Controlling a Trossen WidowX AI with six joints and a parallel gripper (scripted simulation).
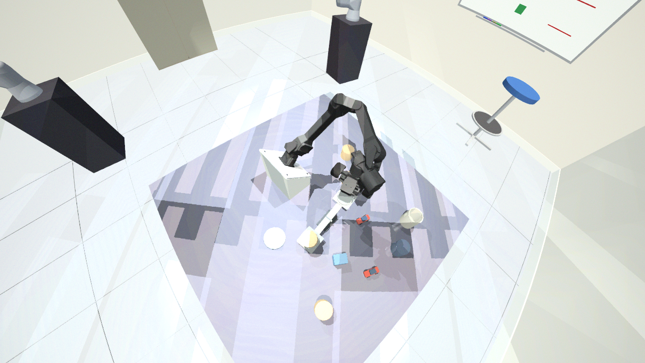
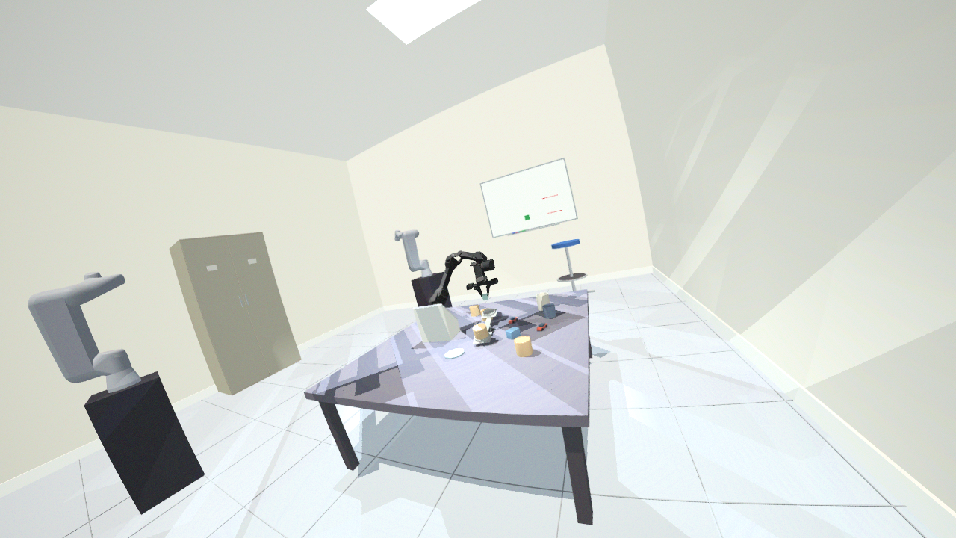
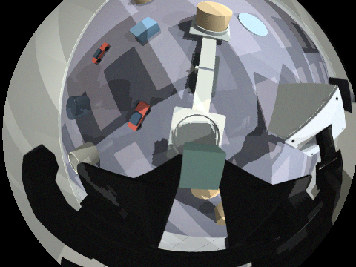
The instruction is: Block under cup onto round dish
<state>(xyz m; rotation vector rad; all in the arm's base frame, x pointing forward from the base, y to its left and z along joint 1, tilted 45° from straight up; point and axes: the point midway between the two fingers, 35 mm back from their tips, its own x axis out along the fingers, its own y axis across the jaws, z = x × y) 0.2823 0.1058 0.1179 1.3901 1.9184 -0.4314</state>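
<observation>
My gripper tip is now 30 mm past the round dish, 370 mm to the left of it and 170 mm above it. Round my gripper tip: blue block 210 mm ahead, 170 mm to the right, 150 mm below; balance 30 mm ahead, 110 mm to the right, 140 mm below; blue cylinder 320 mm ahead, 90 mm to the left, 140 mm below.
</observation>
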